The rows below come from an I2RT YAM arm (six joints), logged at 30 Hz.
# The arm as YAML. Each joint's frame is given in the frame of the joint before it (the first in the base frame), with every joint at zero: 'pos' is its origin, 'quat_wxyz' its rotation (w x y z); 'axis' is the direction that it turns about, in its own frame. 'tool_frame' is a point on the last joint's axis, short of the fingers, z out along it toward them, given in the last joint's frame.
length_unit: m
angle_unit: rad
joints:
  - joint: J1
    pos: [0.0, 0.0, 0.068]
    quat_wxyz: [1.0, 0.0, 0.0, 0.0]
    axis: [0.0, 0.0, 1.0]
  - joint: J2
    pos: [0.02, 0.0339, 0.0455]
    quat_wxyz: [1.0, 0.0, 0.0, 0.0]
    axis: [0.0, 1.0, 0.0]
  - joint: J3
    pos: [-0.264, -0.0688, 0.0]
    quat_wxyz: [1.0, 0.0, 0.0, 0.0]
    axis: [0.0, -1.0, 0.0]
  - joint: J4
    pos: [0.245, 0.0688, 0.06]
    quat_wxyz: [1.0, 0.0, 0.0, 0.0]
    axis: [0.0, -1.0, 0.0]
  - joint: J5
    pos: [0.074, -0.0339, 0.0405]
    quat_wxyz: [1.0, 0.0, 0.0, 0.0]
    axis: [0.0, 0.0, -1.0]
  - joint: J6
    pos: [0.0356, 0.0, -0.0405]
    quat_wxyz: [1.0, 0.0, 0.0, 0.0]
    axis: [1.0, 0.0, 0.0]
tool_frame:
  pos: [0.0, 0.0, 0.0]
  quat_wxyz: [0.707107, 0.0, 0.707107, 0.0]
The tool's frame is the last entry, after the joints.
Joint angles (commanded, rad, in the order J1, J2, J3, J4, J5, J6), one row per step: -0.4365, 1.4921, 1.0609, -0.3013, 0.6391, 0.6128; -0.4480, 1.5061, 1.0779, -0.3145, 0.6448, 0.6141; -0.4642, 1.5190, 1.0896, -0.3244, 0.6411, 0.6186; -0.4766, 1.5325, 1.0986, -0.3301, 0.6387, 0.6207; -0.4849, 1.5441, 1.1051, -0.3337, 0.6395, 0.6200; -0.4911, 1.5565, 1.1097, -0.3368, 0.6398, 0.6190; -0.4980, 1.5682, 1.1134, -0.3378, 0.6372, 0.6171; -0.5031, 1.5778, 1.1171, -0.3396, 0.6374, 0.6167; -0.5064, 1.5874, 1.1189, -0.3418, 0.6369, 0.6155; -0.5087, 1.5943, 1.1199, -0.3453, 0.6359, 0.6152; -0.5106, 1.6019, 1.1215, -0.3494, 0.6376, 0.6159; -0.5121, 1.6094, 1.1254, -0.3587, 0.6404, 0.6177; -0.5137, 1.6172, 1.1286, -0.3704, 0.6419, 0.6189; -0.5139, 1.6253, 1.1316, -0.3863, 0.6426, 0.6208; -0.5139, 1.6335, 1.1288, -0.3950, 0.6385, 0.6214; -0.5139, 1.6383, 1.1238, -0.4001, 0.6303, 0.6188; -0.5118, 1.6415, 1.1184, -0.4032, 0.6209, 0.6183
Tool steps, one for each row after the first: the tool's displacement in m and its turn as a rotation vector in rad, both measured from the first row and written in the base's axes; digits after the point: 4 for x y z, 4 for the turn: 0.0009, -0.0047, 0.0003, 0.0013, 0.0098, -0.0164; 0.0006, -0.0104, -0.0007, 0.0096, 0.0152, -0.0323; 0.0009, -0.0151, -0.0024, 0.0162, 0.0219, -0.0441; 0.0014, -0.0185, -0.0042, 0.0195, 0.0304, -0.0526; 0.0022, -0.0212, -0.0069, 0.0240, 0.0410, -0.0585; 0.0028, -0.0241, -0.0095, 0.0293, 0.0497, -0.0625; 0.0033, -0.0264, -0.0115, 0.0327, 0.0568, -0.0675; 0.0039, -0.0280, -0.0142, 0.0374, 0.0665, -0.0698; 0.0042, -0.0290, -0.0163, 0.0423, 0.0747, -0.0712; 0.0045, -0.0300, -0.0185, 0.0461, 0.0837, -0.0747; 0.0049, -0.0309, -0.0203, 0.0507, 0.0946, -0.0792; 0.0050, -0.0316, -0.0226, 0.0575, 0.1086, -0.0826; 0.0051, -0.0317, -0.0254, 0.0670, 0.1261, -0.0843; 0.0051, -0.0316, -0.0295, 0.0788, 0.1418, -0.0819; 0.0048, -0.0312, -0.0330, 0.0904, 0.1543, -0.0748; 0.0048, -0.0300, -0.0361, 0.1017, 0.1621, -0.0660
